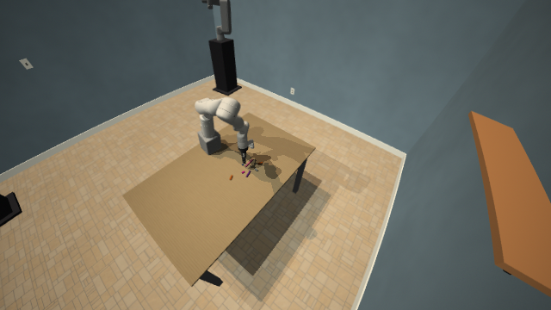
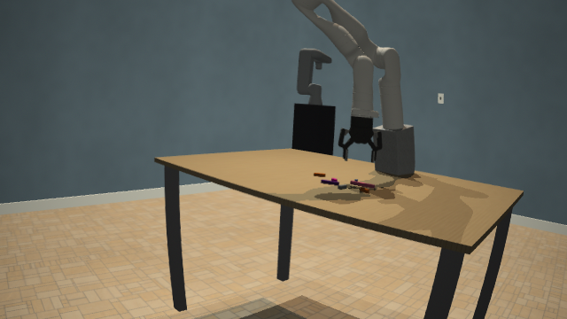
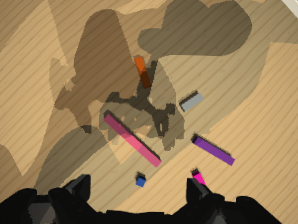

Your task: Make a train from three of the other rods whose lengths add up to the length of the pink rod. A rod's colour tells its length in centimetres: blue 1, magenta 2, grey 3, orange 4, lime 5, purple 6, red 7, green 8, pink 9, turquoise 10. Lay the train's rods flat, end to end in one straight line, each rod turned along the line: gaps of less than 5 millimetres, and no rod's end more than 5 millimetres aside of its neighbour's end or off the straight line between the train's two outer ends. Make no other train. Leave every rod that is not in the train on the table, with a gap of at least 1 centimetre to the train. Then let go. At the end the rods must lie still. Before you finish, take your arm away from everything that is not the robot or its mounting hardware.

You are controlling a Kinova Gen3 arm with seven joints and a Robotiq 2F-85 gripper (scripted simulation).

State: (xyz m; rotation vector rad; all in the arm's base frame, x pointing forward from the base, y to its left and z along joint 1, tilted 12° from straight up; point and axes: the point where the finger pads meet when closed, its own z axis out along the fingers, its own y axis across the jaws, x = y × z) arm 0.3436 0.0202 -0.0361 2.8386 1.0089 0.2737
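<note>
The blue rod lies 1 cm behind my hand, 1 cm to the right of it and 7 cm below it. Round my hand: pink rod (2 cm ahead, 3 cm to the left, 7 cm below); then purple rod (8 cm ahead, 6 cm to the right, 7 cm below); then magenta rod (4 cm ahead, 7 cm to the right, 7 cm below).
</note>
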